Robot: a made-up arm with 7 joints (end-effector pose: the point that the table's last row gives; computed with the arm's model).
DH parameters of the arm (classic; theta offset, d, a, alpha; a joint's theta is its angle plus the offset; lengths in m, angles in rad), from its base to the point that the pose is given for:
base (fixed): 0 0.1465 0 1.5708
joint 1: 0 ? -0.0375 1.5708
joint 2: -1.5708 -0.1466 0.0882 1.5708
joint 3: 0 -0.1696 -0.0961 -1.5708
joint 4: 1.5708 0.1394 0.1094 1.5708
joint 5: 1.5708 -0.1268 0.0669 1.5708
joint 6: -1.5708 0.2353 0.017 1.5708
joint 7: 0.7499 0 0.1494 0
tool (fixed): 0.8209 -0.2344 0 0
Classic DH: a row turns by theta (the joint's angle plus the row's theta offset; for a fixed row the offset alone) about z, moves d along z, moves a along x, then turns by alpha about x.
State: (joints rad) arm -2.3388 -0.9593 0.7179 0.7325 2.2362 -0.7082 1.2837
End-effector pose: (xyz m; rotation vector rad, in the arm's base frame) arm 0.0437 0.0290 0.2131 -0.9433 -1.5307 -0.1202
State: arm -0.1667 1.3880 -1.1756 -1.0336 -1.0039 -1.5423 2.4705
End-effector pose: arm 0.2814 -0.3443 0.2867 -1.0578 0.3403 0.3776
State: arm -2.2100 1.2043 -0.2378 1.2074 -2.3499 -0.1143 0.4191
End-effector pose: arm 0.4777 0.2432 0.0952 -2.2248 0.3187 1.5826
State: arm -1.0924 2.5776 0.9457 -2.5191 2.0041 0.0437 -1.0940
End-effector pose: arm -0.1895 0.0687 0.6357 0.4971 -2.7315 -0.6669
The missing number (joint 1, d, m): -0.2961
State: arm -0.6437 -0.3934 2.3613 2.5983 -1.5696 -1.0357 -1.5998
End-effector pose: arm -0.1328 0.2027 0.3262 -0.9474 1.4363 0.1952
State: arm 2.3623 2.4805 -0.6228 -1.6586 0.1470 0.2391 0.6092
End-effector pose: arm -0.0888 -0.3827 0.3062 0.1111 -2.8216 -0.3112
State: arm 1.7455 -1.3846 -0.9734 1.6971 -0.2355 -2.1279 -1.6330
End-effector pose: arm 0.0364 0.1638 0.1756 -1.1682 -1.9275 -2.1375
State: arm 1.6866 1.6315 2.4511 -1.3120 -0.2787 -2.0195 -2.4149
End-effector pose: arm -0.2071 -0.2472 0.0939 -1.3120 -1.8602 -1.0488
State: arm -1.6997 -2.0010 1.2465 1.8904 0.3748 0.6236 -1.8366
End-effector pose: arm 0.1163 0.5403 -0.1657 -0.0488 1.5654 -1.9990
